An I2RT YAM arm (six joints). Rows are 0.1 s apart.
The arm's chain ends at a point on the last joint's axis. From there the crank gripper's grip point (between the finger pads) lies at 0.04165 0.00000 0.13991 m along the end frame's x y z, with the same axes.
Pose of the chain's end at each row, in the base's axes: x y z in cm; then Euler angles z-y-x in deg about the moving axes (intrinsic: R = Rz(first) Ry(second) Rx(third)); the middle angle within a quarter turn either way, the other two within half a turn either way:
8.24 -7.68 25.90 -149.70 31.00 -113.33
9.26 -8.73 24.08 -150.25 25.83 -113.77
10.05 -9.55 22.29 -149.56 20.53 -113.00
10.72 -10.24 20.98 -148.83 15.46 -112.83
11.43 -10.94 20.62 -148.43 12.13 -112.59
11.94 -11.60 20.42 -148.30 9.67 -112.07
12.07 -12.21 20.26 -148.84 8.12 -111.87
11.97 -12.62 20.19 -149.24 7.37 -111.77
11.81 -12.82 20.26 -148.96 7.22 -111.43
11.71 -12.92 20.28 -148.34 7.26 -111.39
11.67 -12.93 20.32 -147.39 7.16 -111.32
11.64 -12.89 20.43 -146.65 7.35 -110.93
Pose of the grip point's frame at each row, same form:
14.10 -19.13 19.01 -149.70 31.00 -113.33
14.49 -20.49 17.19 -150.25 25.83 -113.77
14.86 -21.66 15.71 -149.56 20.53 -113.00
15.20 -22.60 14.64 -148.83 15.46 -112.83
15.69 -23.49 14.49 -148.43 12.13 -112.59
16.01 -24.32 14.54 -148.30 9.67 -112.07
15.89 -25.07 14.51 -148.84 8.12 -111.87
15.64 -25.56 14.51 -149.24 7.37 -111.77
15.54 -25.78 14.67 -148.96 7.22 -111.43
15.58 -25.84 14.69 -148.34 7.26 -111.39
15.75 -25.79 14.75 -147.39 7.16 -111.32
15.91 -25.73 14.94 -146.65 7.35 -110.93

